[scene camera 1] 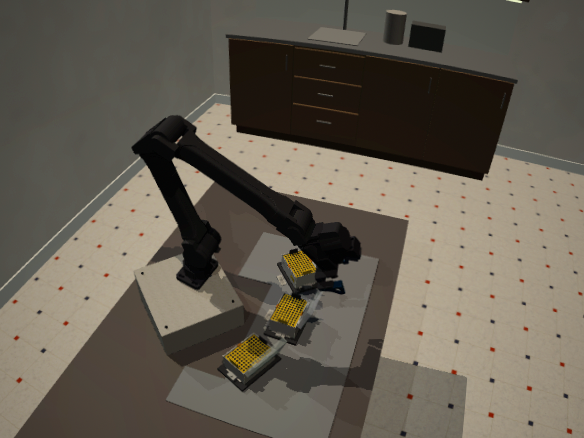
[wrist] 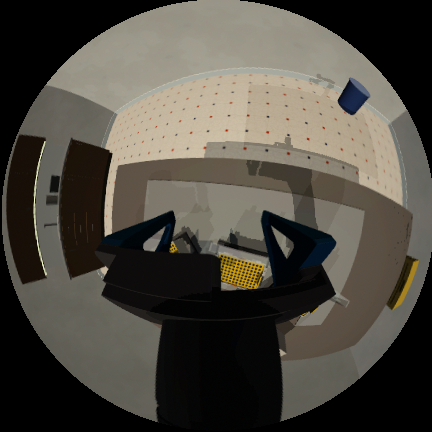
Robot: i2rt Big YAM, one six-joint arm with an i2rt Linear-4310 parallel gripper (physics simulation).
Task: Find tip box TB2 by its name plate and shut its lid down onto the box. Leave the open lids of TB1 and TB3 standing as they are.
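Frame: origin at the arm's base, x back, y left, z down, level; millimetres.
Seen in the pictures: gripper, between the fingertips: (scene camera 1: 345,278) (wrist: 217,215); arm's base, origin of its link: (scene camera 1: 197,271).
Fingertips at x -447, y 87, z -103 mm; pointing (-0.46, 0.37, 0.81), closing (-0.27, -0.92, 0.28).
Offsets run from my fingertips to a thing's top centre. "spot": to the spot under its first point. Level surfaces: height alone.
Three tip boxes with yellow racks stand in a row: a far one {dx +203, dy +157, dz +146 mm} (scene camera 1: 300,265) (wrist: 173,247), a middle one {dx +145, dy -46, dz +146 mm} (scene camera 1: 288,311) (wrist: 241,271) and a near one {dx +175, dy -244, dz +146 mm} (scene camera 1: 247,355). Their name plates are too small to read, so I cannot tell which is TB2. In the scene view, clear lids stand open at the middle and near boxes; the near box's lid {spot: dx +107, dy -289, dz +77 mm} (wrist: 340,300) also shows in the wrist view. The far box's lid cannot be made out beside the arm. My gripper (scene camera 1: 327,288) (wrist: 217,215) is open and empty, close beside the far box, partly hidden.
The boxes stand on a grey mat {dz +221 mm} (scene camera 1: 310,400) over a brown surface {dz +224 mm} (scene camera 1: 382,235). The arm's pale base block (scene camera 1: 200,320) is left of the boxes. A brown cabinet (scene camera 1: 400,110) stands behind. The wrist view shows a blue bin (wrist: 353,96) and a yellow object (wrist: 407,284).
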